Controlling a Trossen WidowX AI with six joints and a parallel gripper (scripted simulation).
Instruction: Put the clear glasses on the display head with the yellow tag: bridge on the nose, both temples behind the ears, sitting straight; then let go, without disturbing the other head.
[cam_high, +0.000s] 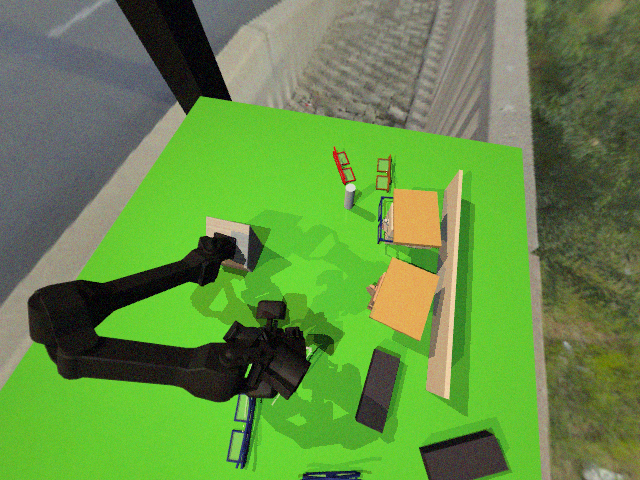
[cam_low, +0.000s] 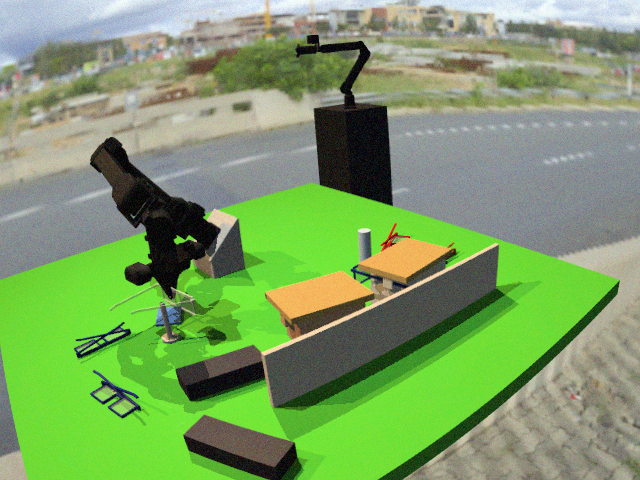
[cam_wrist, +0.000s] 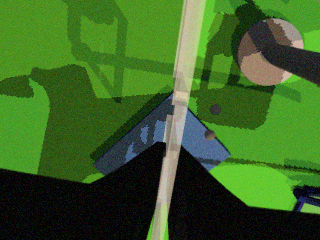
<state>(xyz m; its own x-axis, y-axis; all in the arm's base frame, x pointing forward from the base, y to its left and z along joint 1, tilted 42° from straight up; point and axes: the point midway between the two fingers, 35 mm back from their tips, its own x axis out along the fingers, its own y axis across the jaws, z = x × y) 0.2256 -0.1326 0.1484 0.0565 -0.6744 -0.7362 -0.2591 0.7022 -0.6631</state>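
My gripper tip is 60 mm above the blue tile, 40 mm past it and 10 mm to the left of it. From my gripper tip the other things lie so: post (60 mm ahead, 40 mm to the right, 40 mm below); brown display head (240 mm ahead, 200 mm to the left); beige wall (370 mm ahead, 320 mm to the left, 10 mm below).
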